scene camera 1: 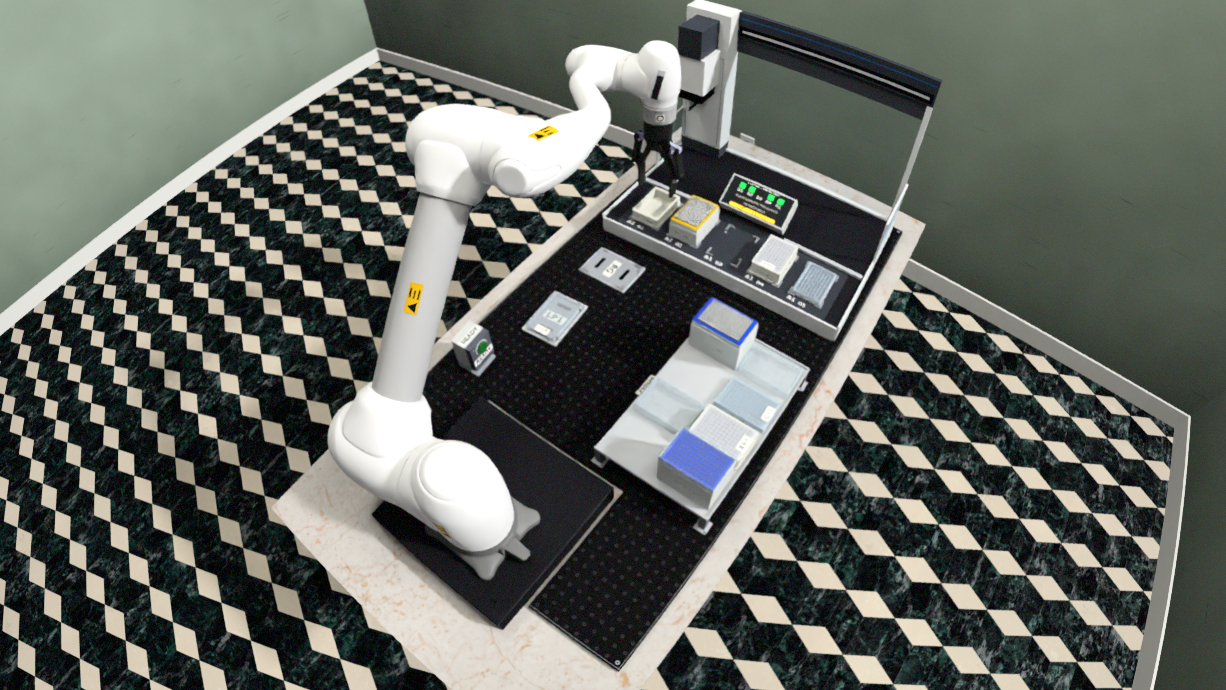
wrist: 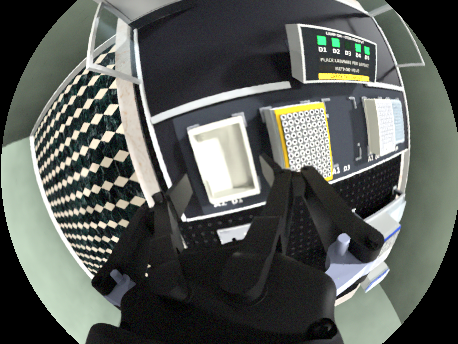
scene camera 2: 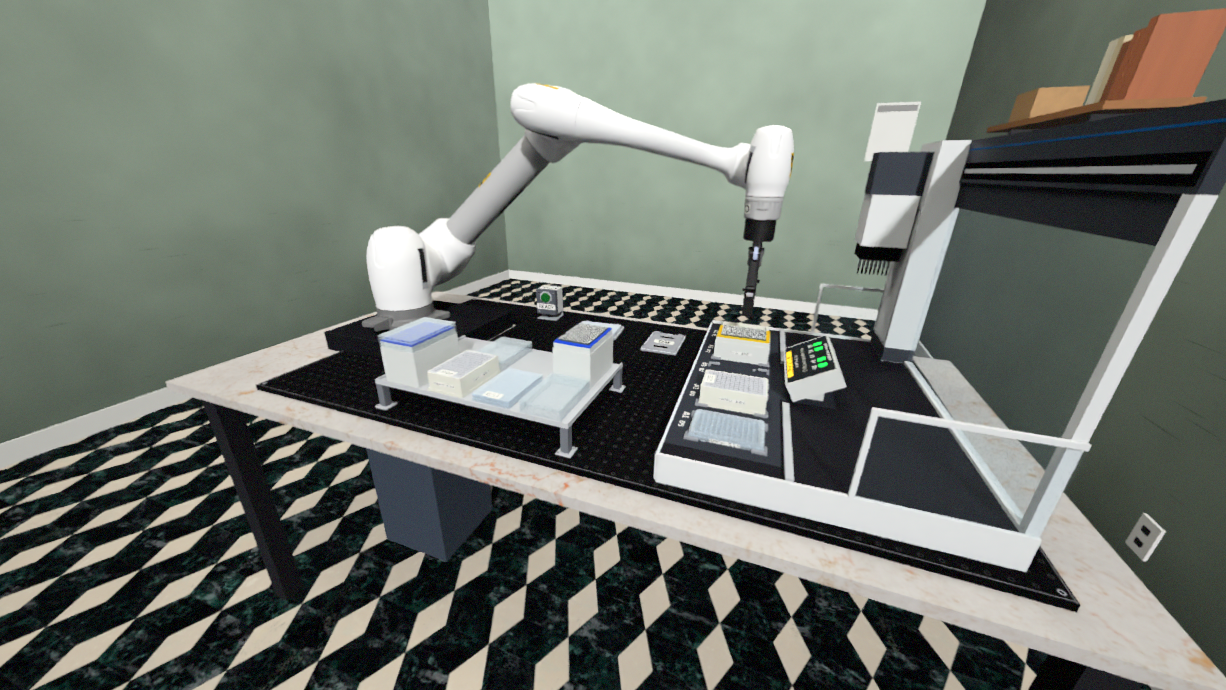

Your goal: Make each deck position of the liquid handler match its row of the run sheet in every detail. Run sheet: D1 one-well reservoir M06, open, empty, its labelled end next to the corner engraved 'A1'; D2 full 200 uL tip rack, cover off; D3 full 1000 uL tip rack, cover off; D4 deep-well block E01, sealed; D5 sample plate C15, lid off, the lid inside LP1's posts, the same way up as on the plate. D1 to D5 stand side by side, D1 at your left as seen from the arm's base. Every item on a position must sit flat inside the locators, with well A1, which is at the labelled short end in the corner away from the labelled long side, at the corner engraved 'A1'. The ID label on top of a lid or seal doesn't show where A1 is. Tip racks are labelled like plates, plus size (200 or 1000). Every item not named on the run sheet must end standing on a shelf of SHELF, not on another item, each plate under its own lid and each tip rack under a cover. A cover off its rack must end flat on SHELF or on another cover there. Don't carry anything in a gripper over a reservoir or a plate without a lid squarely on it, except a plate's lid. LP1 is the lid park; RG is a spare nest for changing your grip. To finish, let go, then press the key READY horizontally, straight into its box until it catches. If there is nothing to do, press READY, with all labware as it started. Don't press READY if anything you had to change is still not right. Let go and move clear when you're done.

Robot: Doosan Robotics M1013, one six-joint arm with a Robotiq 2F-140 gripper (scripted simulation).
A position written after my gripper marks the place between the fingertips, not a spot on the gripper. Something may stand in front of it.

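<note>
There's a clear sample plate point(scene camera 2: 739, 432), and I can see the clear sample plate point(scene camera 1: 815, 281) there too. I see a blue-rimmed tip rack point(scene camera 1: 719, 331), and a yellow-rimmed tip rack point(scene camera 2: 748, 345). I also get the yellow-rimmed tip rack point(scene camera 1: 694, 220) there, and again the yellow-rimmed tip rack point(wrist: 299, 136). There's a white one-well reservoir point(scene camera 1: 653, 210) as well, and I can also see the white one-well reservoir point(wrist: 223, 155). And there's my gripper point(scene camera 1: 656, 188).
</note>
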